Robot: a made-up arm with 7 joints. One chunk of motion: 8 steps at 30 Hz.
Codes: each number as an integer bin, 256 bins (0 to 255) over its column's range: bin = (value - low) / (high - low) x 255, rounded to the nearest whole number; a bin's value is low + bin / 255 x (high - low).
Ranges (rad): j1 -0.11..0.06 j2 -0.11..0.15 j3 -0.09..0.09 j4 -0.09..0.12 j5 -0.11..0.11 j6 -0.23..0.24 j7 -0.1..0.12
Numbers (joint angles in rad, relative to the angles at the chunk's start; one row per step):
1: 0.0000 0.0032 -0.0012 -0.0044 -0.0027 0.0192 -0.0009
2: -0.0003 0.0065 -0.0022 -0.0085 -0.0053 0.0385 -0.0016
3: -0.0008 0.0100 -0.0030 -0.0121 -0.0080 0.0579 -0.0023
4: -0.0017 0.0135 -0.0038 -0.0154 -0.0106 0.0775 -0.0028
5: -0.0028 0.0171 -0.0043 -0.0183 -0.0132 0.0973 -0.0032
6: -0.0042 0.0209 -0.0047 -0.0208 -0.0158 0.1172 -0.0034
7: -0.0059 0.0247 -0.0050 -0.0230 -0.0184 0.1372 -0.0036
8: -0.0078 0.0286 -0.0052 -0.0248 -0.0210 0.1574 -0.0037
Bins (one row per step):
1: 165 111 126 104 124 135 115
2: 165 114 124 99 121 146 114
3: 164 118 123 95 118 156 113
4: 162 121 122 91 115 167 113
5: 161 125 121 87 112 178 112
6: 159 128 121 84 109 188 112
7: 156 132 120 81 106 199 112
8: 153 136 120 79 103 210 112

